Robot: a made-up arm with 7 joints. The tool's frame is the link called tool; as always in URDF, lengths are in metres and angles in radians. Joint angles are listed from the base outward.
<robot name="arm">
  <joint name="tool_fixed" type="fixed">
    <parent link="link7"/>
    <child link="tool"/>
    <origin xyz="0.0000 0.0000 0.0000" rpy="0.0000 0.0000 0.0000"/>
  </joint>
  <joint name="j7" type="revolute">
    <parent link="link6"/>
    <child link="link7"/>
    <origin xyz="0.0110 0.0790 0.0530" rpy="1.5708 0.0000 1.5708"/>
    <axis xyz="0 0 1"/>
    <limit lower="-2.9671" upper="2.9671"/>
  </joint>
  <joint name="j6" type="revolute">
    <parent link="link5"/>
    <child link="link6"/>
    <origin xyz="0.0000 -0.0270 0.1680" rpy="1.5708 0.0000 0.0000"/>
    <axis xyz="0 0 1"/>
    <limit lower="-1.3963" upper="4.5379"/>
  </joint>
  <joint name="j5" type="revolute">
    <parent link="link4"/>
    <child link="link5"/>
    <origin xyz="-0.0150 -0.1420 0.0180" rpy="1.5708 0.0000 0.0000"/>
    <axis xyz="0 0 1"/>
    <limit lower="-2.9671" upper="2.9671"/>
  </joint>
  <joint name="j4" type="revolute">
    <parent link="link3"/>
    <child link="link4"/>
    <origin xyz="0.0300 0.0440 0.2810" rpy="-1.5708 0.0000 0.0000"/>
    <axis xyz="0 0 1"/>
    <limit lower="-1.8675" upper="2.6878"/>
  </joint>
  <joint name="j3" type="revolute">
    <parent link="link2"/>
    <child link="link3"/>
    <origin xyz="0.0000 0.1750 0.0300" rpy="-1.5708 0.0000 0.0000"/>
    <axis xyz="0 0 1"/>
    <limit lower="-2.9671" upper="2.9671"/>
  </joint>
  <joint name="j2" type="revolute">
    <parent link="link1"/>
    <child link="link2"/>
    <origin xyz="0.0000 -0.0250 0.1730" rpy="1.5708 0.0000 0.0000"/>
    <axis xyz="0 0 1"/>
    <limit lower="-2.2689" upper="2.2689"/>
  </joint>
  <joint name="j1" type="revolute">
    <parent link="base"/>
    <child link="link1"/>
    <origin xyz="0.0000 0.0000 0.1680" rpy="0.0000 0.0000 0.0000"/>
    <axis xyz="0 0 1"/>
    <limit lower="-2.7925" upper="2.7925"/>
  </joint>
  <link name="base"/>
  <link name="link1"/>
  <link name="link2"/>
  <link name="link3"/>
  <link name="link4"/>
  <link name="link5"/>
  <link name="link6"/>
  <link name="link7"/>
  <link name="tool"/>
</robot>
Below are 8 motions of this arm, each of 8 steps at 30 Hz.
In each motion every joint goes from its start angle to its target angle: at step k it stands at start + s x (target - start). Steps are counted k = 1, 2, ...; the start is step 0. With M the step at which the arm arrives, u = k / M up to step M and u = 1 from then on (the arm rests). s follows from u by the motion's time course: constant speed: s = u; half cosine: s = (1 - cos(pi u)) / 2; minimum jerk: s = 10 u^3 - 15 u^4 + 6 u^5.
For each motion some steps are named. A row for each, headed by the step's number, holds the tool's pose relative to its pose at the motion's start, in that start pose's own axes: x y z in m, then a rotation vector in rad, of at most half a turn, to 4 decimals.
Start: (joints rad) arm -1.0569 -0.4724 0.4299 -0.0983 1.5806 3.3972 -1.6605
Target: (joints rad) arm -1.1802 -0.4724 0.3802 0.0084 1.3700 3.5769 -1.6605
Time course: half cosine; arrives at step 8
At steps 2, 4, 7, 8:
2: -0.0022 -0.0017 0.0068 -0.0365 0.0530 0.0027
4: -0.0071 -0.0057 0.0241 -0.1243 0.1806 0.0144
7: -0.0123 -0.0109 0.0485 -0.2378 0.3465 0.0401
8: -0.0127 -0.0113 0.0506 -0.2471 0.3602 0.0427

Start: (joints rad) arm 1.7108 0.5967 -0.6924 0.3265 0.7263 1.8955 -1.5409
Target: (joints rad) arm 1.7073 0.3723 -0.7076 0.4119 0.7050 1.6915 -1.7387
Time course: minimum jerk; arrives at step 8
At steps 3, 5, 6, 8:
3: -0.0069 -0.0500 -0.0047 0.1329 -0.0123 -0.0829
5: -0.0204 -0.1315 -0.0200 0.3513 -0.0191 -0.2175
6: -0.0263 -0.1622 -0.0284 0.4351 -0.0174 -0.2683
8: -0.0300 -0.1806 -0.0341 0.4857 -0.0153 -0.2987

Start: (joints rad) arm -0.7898 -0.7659 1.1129 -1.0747 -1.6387 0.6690 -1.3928
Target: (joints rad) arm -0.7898 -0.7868 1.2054 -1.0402 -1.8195 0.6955 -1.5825
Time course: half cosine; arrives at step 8
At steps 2, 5, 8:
2: 0.0035 -0.0019 0.0037 0.0065 -0.0142 -0.0475
5: 0.0168 -0.0097 0.0174 0.0329 -0.0626 -0.2265
8: 0.0247 -0.0146 0.0251 0.0489 -0.0869 -0.3292

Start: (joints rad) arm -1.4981 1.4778 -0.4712 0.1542 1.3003 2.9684 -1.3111
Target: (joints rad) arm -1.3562 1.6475 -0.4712 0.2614 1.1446 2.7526 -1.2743
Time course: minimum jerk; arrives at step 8
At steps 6, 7, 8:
6: 0.0105 0.0424 0.1451 0.0509 0.0649 -0.0677
7: 0.0119 0.0480 0.1587 0.0560 0.0696 -0.0762
8: 0.0122 0.0491 0.1612 0.0570 0.0705 -0.0778

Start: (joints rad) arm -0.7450 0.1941 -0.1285 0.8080 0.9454 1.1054 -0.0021
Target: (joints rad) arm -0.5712 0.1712 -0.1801 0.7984 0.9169 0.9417 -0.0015
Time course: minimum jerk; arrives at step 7
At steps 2, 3, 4, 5, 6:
2: -0.0027 0.0015 0.0056 0.0082 -0.0328 0.0082
3: -0.0071 0.0036 0.0144 0.0212 -0.0835 0.0202
4: -0.0130 0.0056 0.0247 0.0373 -0.1436 0.0337
5: -0.0185 0.0069 0.0335 0.0515 -0.1945 0.0443
6: -0.0216 0.0075 0.0382 0.0594 -0.2223 0.0498

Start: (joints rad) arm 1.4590 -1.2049 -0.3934 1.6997 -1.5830 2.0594 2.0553
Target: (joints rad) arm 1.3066 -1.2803 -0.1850 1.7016 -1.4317 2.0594 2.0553
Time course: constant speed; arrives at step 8
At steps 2, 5, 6, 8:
2: 0.0001 0.0097 0.0075 0.0370 -0.0192 0.0669
5: 0.0003 0.0244 0.0176 0.0925 -0.0469 0.1701
6: 0.0003 0.0293 0.0207 0.1111 -0.0559 0.2053
8: 0.0004 0.0392 0.0264 0.1482 -0.0734 0.2766

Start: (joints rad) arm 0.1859 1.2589 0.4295 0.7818 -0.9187 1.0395 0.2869
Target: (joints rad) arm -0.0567 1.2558 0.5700 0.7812 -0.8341 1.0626 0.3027
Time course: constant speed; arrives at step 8
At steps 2, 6, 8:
2: 0.0121 -0.0448 -0.0054 0.0475 0.0153 -0.0243
6: 0.0273 -0.1361 -0.0171 0.1450 0.0358 -0.0727
8: 0.0304 -0.1822 -0.0233 0.1946 0.0410 -0.0969

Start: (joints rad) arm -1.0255 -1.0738 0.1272 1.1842 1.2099 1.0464 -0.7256
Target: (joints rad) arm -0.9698 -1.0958 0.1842 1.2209 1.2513 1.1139 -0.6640
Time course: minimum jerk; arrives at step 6
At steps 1, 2, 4, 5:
1: -0.0015 -0.0010 0.0014 0.0008 -0.0014 0.0036
2: -0.0089 -0.0057 0.0082 0.0046 -0.0082 0.0213
4: -0.0342 -0.0215 0.0295 0.0144 -0.0324 0.0804
5: -0.0421 -0.0263 0.0355 0.0166 -0.0401 0.0981

